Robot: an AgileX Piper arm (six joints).
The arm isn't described. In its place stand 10 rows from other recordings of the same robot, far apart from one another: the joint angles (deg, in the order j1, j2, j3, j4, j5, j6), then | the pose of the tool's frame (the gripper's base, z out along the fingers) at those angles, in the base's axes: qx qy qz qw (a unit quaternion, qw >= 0); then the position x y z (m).
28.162 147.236 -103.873 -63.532 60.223 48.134 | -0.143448, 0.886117, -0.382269, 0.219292, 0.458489, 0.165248, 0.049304
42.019 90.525 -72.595 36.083 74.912 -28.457 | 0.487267, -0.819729, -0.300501, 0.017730, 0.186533, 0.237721, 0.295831
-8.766 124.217 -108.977 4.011 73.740 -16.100 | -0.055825, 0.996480, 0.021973, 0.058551, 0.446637, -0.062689, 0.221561
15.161 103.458 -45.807 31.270 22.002 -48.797 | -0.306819, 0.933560, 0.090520, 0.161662, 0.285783, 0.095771, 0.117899
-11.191 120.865 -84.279 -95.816 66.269 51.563 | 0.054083, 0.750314, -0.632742, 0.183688, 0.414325, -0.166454, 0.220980
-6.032 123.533 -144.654 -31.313 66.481 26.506 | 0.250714, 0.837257, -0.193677, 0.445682, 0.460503, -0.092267, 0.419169
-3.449 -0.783 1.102 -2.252 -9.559 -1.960 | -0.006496, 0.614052, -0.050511, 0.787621, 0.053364, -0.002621, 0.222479
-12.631 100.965 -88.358 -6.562 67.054 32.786 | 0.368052, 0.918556, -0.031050, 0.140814, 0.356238, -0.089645, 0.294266
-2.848 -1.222 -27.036 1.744 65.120 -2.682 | 0.000155, 0.873950, -0.008273, 0.485945, -0.008129, 0.002920, 0.263460
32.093 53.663 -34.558 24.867 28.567 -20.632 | -0.279016, 0.859985, 0.208476, 0.372978, 0.142947, 0.111245, 0.275796
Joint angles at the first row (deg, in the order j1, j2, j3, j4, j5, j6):
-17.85, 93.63, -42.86, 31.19, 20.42, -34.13
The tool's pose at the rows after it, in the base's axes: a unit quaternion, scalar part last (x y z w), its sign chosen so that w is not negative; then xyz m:
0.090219, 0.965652, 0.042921, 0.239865, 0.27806, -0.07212, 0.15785
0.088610, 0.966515, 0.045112, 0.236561, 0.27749, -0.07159, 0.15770
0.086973, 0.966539, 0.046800, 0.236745, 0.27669, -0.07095, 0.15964
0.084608, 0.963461, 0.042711, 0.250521, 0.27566, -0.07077, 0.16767
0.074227, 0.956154, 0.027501, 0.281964, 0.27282, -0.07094, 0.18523
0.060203, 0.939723, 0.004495, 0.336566, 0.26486, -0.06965, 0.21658
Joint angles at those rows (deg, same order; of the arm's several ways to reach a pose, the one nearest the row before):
-17.85, 93.63, -42.86, 31.07, 20.65, -34.13
-17.85, 93.61, -42.86, 30.96, 21.16, -34.13
-17.85, 93.17, -42.86, 30.90, 21.68, -34.12
-17.85, 91.56, -42.86, 30.78, 21.57, -34.13
-17.85, 88.03, -42.86, 29.68, 20.91, -34.12
-17.85, 81.62, -42.86, 28.38, 20.12, -34.13

